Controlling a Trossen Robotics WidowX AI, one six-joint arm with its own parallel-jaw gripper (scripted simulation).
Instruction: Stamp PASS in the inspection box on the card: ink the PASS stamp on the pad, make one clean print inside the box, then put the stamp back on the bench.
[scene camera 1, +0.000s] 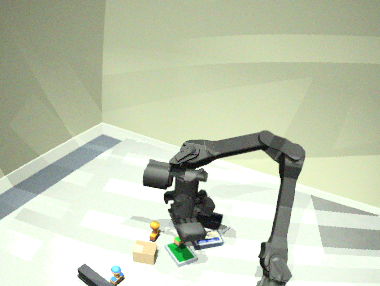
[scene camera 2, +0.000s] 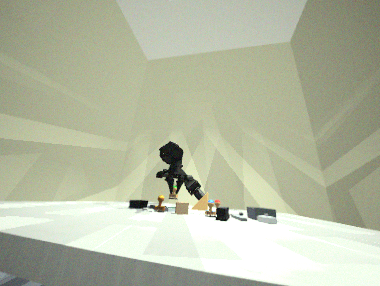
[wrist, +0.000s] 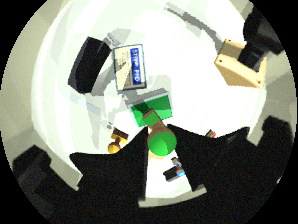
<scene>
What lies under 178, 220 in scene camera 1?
My gripper.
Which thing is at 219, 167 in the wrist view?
My gripper.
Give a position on a dark block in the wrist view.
At 93, 53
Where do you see a green ink pad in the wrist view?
At 162, 104
</scene>
